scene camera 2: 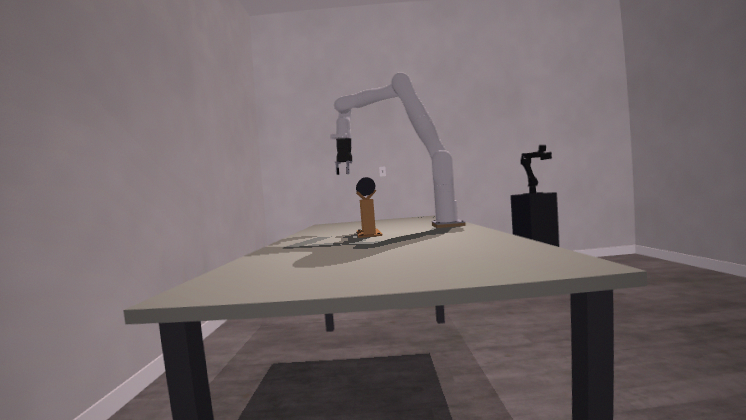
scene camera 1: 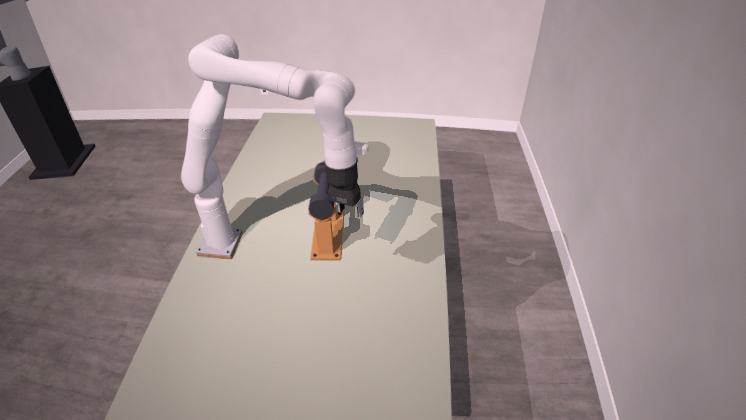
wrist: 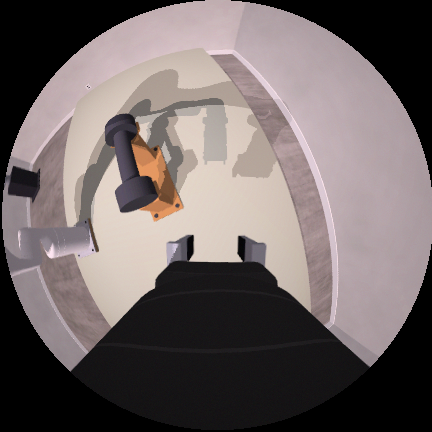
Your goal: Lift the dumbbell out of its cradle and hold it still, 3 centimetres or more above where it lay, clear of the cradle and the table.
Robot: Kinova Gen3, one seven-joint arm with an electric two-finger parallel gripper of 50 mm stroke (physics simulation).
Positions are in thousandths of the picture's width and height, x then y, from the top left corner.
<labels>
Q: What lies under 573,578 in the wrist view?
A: My gripper.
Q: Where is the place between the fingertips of my gripper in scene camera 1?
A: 471,506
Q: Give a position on an orange cradle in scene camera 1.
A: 439,573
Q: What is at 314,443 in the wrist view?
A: A dark dumbbell.
</labels>
